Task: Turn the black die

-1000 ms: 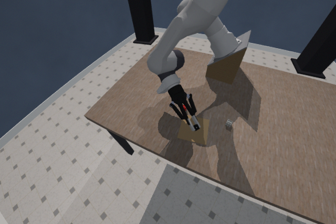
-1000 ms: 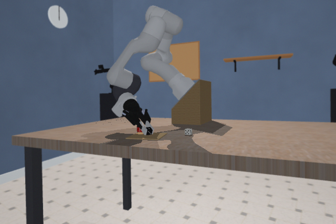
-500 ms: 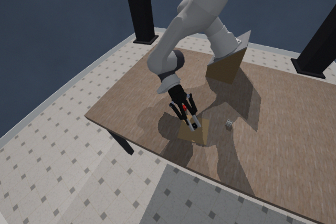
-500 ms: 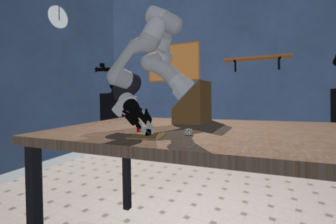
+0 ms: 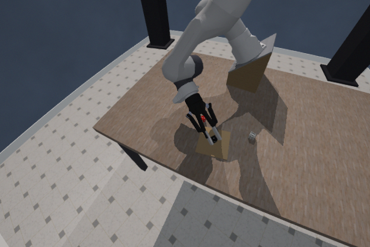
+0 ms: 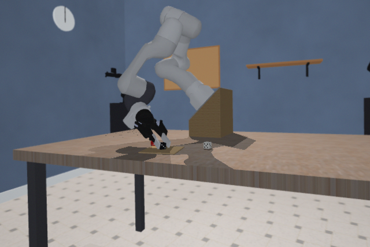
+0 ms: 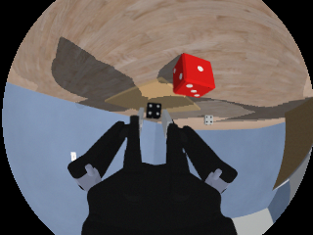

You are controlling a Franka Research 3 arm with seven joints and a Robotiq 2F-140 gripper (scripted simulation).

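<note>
The black die is 1 cm ahead of my hand, 1 cm to the left of it and 2 cm below it. The rest, counted from my hand: white die 7 cm behind, 17 cm to the left, 2 cm below; then red die 9 cm behind, 7 cm to the right, 2 cm below; then tan mat 1 cm ahead, 1 cm to the left, 3 cm below.
</note>
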